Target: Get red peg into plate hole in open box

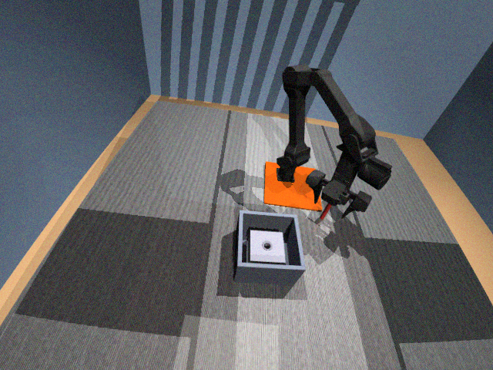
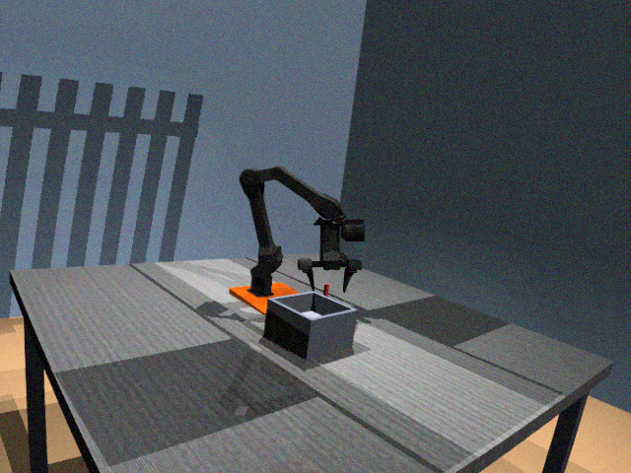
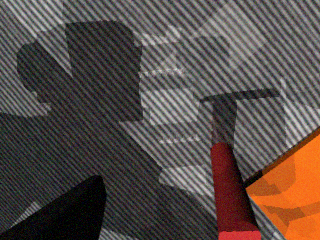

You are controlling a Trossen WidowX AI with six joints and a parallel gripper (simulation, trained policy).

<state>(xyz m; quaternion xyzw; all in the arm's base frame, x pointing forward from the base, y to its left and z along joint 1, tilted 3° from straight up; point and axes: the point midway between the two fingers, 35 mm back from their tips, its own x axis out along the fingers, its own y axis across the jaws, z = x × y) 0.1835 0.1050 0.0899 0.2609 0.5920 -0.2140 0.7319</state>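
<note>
My gripper tip is now 20 mm past the red peg and 20 mm above it. Also, from my gripper tip: grey box 200 mm to the right, 130 mm ahead, 30 mm below; then pale plate 200 mm to the right, 130 mm ahead, 10 mm below.
</note>
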